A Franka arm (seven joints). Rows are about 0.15 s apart.
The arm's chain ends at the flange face. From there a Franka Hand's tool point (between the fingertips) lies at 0.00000 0.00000 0.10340 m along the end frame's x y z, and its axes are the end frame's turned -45 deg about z.
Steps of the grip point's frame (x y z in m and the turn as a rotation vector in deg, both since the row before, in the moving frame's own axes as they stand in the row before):
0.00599, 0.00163, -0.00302, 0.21, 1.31, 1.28
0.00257, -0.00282, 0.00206, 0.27, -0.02, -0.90
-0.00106, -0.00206, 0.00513, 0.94, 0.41, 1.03
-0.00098, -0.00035, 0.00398, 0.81, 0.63, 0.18
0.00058, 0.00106, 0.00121, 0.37, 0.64, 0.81
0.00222, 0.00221, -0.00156, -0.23, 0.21, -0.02
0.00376, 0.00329, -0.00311, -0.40, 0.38, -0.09
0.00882, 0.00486, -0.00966, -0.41, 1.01, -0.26
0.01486, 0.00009, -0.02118, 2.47, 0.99, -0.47
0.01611, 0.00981, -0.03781, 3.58, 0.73, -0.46
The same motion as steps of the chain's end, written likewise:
0.00396, -0.00116, -0.00299, 1.07, 0.78, 1.28
0.00020, -0.00350, 0.00206, 0.18, -0.21, -0.90
-0.00155, 0.00102, 0.00515, 0.95, -0.37, 1.03
-0.00071, 0.00228, 0.00400, 1.02, -0.13, 0.18
0.00081, 0.00163, 0.00122, 0.71, 0.19, 0.81
0.00257, -0.00003, -0.00156, -0.01, 0.31, -0.02
0.00399, -0.00036, -0.00311, -0.01, 0.55, -0.09
0.00786, -0.00203, -0.00964, 0.42, 1.00, -0.26
0.01248, -0.00604, -0.02107, 2.45, -1.05, -0.47
0.02198, 0.00103, -0.03760, 3.05, -2.02, -0.46

